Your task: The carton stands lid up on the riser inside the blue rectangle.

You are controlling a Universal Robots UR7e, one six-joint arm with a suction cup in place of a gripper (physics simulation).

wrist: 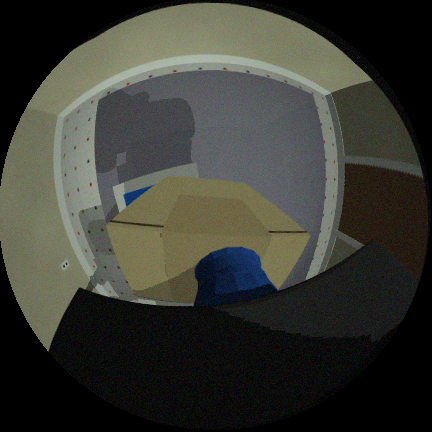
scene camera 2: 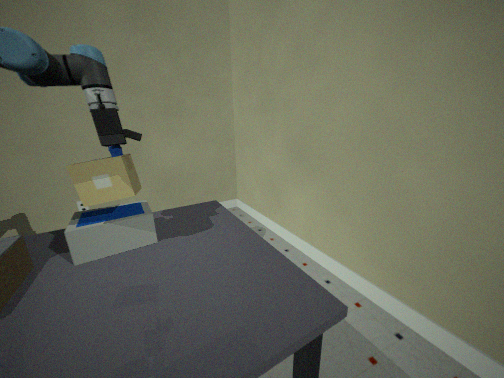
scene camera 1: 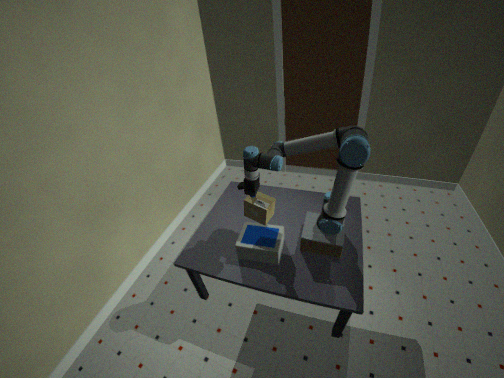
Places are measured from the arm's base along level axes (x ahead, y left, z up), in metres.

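Pixels of known places: hand, tool point: [wrist: 227, 251] [scene camera 2: 119, 159] [scene camera 1: 252, 196].
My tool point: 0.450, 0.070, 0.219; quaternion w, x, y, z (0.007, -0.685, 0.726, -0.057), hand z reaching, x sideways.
For each thing: its top centre in the pictures, then the offset to it from my tool point, as dx, dy, dz. Level surfaces: height alone.
- tan carton, top centre: [wrist: 210, 316] [scene camera 2: 103, 155] [scene camera 1: 258, 197] -0.041, +0.019, +0.016
- light grey riser, top centre: [wrist: 163, 229] [scene camera 2: 112, 212] [scene camera 1: 260, 235] -0.057, +0.103, -0.207
- blue rectangle, top centre: [wrist: 163, 229] [scene camera 2: 112, 212] [scene camera 1: 260, 235] -0.057, +0.103, -0.207
- dark table, surface height: dz -0.327
The tan carton [scene camera 1: 259, 209] [scene camera 2: 105, 180] [wrist: 215, 212] hangs in the air on my suction gripper [scene camera 1: 253, 198] [scene camera 2: 115, 150] [wrist: 230, 270], whose blue cup is on its top face. The carton looks nearly level. A pale label shows on its side in scene view 2. The light grey riser [scene camera 1: 257, 253] [scene camera 2: 117, 240] [wrist: 180, 171] stands below, with a gap between. The blue rectangle [scene camera 1: 260, 236] [scene camera 2: 112, 214] [wrist: 136, 196] is on the riser's top; in the wrist view the carton hides much of it. The carton's underside is hidden.
The riser stands on the dark table [scene camera 1: 330, 287] [scene camera 2: 210, 290]. The arm's box-shaped pedestal [scene camera 1: 321, 244] [scene camera 2: 12, 270] stands beside it, to the right in scene view 1. A plain wall [scene camera 1: 105, 125] [scene camera 2: 375, 125] rises beyond the table's edge.
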